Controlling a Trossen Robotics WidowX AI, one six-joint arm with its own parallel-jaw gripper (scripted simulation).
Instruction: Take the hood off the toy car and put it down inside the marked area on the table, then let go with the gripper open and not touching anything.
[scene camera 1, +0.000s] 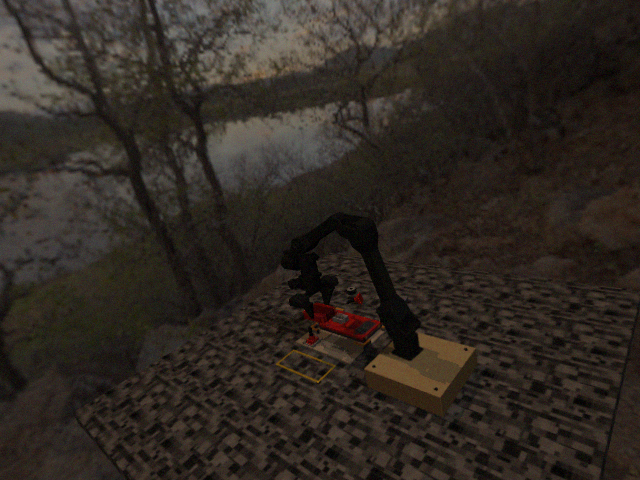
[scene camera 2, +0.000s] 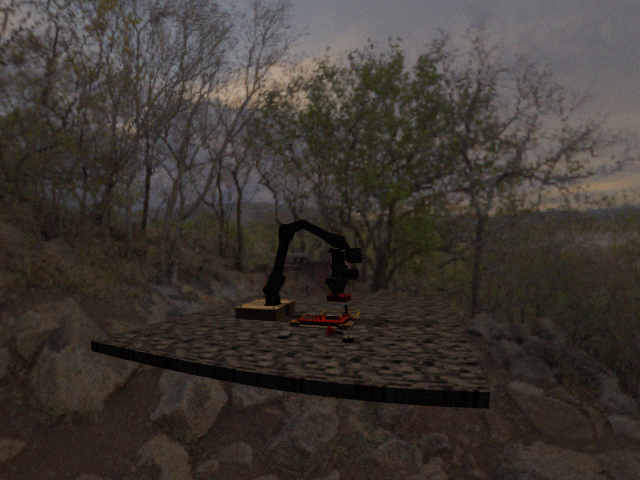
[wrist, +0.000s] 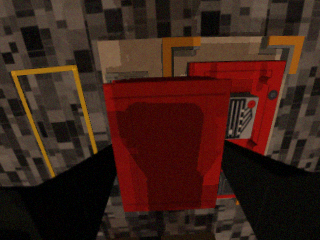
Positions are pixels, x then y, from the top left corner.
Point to a red toy car body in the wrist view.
263, 79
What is my gripper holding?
A hood.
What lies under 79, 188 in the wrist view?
My gripper.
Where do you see a hood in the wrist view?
167, 133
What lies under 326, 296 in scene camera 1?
My gripper.
